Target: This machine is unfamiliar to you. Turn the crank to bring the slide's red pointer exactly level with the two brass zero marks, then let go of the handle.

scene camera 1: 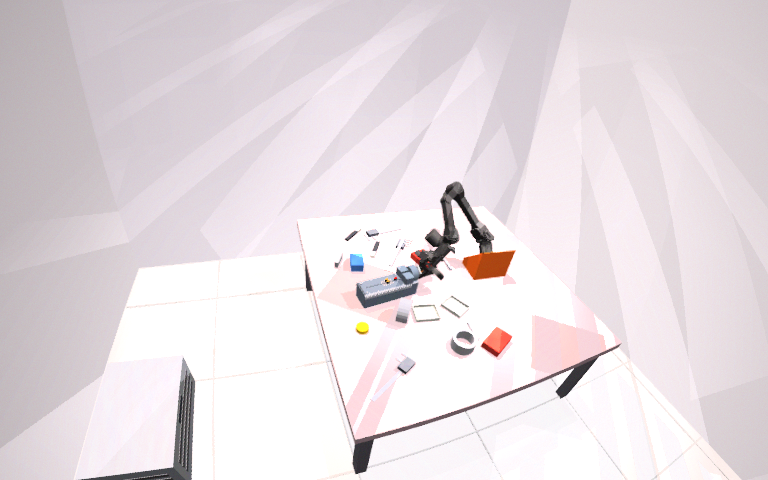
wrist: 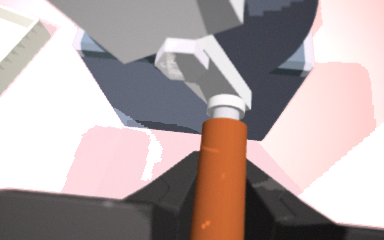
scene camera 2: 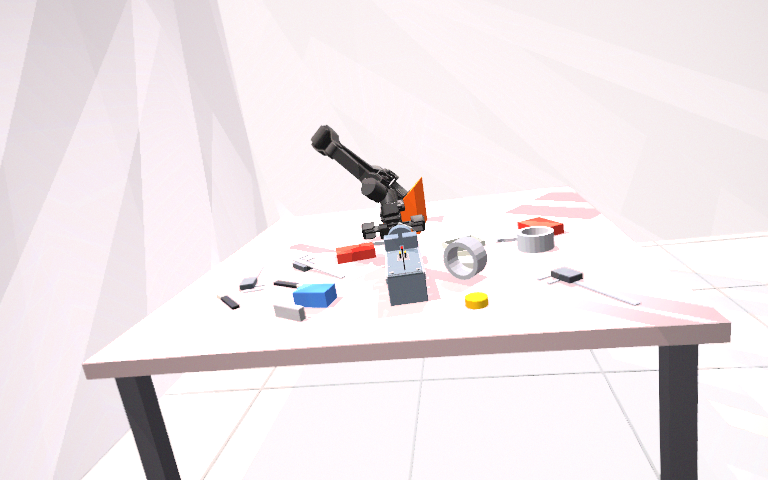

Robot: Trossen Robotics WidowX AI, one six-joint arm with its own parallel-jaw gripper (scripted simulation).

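Note:
Blue block (scene camera 2: 316, 295); out of frame in the wrist view. Grey block (scene camera 2: 478, 253). My gripper (scene camera 2: 397, 252) and (wrist: 216, 162).

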